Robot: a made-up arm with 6 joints.
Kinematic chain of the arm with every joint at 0, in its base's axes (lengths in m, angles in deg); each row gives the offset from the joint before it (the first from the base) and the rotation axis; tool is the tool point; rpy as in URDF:
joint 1: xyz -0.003 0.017 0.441 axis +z
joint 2: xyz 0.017 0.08 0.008 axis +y
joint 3: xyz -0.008 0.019 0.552 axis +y
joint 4: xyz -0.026 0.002 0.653 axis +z
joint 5: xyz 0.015 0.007 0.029 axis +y
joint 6: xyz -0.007 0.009 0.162 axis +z
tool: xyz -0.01 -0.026 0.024 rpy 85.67 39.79 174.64
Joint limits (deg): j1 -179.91..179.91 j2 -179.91..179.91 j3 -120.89..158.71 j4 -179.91..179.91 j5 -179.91..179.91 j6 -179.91..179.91
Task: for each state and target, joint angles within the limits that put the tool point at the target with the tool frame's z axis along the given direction. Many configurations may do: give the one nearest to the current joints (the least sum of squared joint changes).
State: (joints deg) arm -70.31 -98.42 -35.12 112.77 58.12 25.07
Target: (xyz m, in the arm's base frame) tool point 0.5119 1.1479 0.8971 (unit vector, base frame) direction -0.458 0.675 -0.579
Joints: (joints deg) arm -102.64 -54.82 -17.76 120.32 58.79 25.27
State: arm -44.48 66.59 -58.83 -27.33 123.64 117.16
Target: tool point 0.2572 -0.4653 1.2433 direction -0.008 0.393 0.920
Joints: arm -62.06 83.92 -97.01 -30.56 74.80 87.73
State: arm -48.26 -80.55 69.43 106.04 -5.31 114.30
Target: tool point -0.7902 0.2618 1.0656 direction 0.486 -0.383 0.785
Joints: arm -1.00 -104.63 92.95 118.08 43.01 115.56
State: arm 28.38 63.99 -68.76 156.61 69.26 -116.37
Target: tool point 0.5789 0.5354 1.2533 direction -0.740 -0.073 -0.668
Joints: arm 32.18 86.96 -56.85 161.91 73.43 -101.40
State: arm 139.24 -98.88 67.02 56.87 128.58 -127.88
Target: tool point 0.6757 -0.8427 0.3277 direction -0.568 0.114 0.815
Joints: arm 142.04 -116.42 50.14 106.08 119.11 -169.63
